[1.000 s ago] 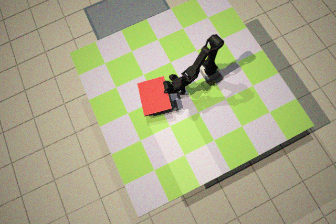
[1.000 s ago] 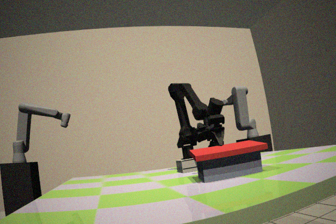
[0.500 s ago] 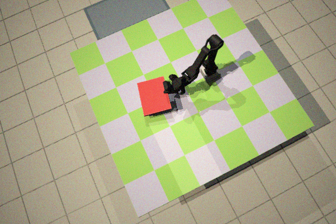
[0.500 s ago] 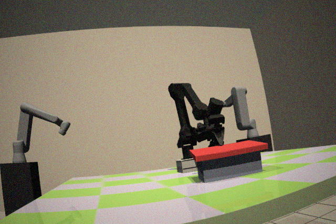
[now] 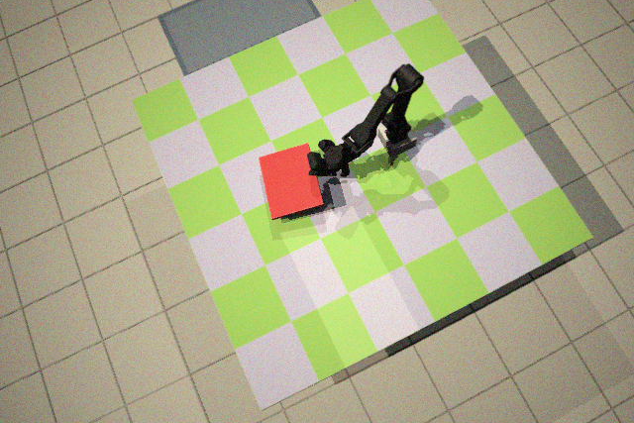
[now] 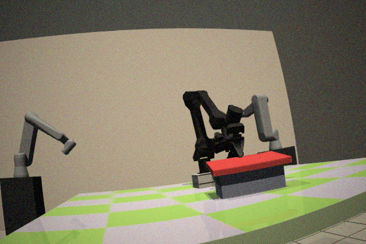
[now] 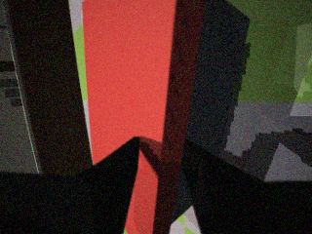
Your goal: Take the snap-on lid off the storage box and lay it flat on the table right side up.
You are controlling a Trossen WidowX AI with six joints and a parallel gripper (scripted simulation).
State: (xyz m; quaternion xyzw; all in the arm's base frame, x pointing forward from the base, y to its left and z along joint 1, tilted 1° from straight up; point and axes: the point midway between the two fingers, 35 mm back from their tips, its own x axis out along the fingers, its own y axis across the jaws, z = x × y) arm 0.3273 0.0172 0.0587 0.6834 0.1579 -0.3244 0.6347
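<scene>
My gripper tip is 80 mm short of the red lid and 20 mm to the left of it. The rest, counted from my gripper tip: grey storage box: 70 mm ahead, 60 mm below, 20 mm to the right.
</scene>
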